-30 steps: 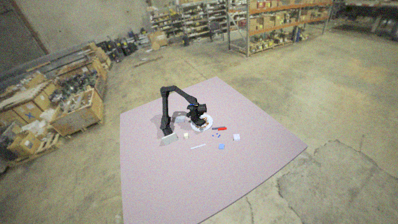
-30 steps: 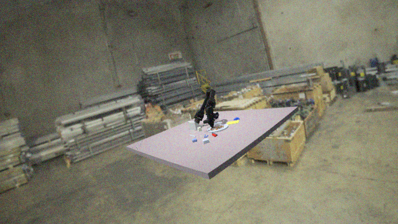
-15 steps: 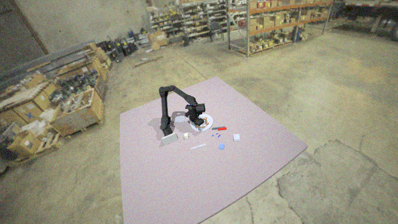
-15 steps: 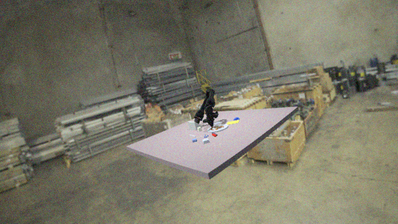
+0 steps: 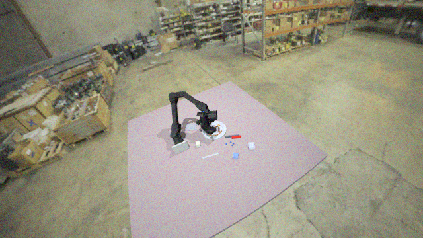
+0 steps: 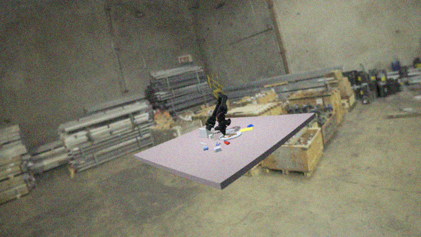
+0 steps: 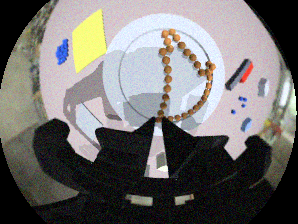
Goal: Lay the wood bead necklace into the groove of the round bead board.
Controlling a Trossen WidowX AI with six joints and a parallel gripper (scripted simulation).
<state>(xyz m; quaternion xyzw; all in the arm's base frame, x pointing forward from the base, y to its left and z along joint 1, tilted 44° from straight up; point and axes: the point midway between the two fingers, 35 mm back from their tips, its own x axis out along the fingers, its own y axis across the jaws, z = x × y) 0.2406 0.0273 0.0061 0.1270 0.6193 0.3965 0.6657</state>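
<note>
Right now the cream cube is 100 mm behind my gripper tip and 80 mm to the right of it. The rest, counted from my gripper tip: white stick 50 mm behind, 210 mm to the right, 10 mm below; grey plate 110 mm behind, 150 mm to the left, 20 mm below; yellow sheet 90 mm ahead, 200 mm to the left, 20 mm below.
</note>
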